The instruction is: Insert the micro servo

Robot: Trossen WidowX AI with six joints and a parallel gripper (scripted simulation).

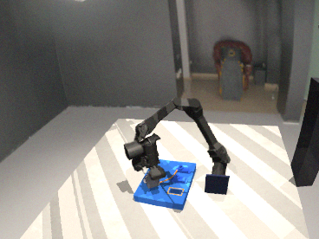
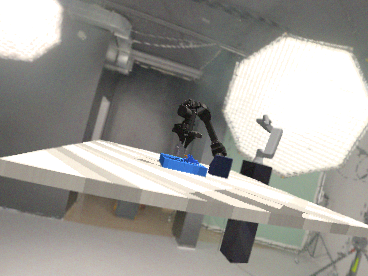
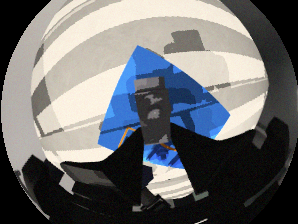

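Now: the blue robot deck 80 mm to the right of my gripper tip and 100 mm below it.
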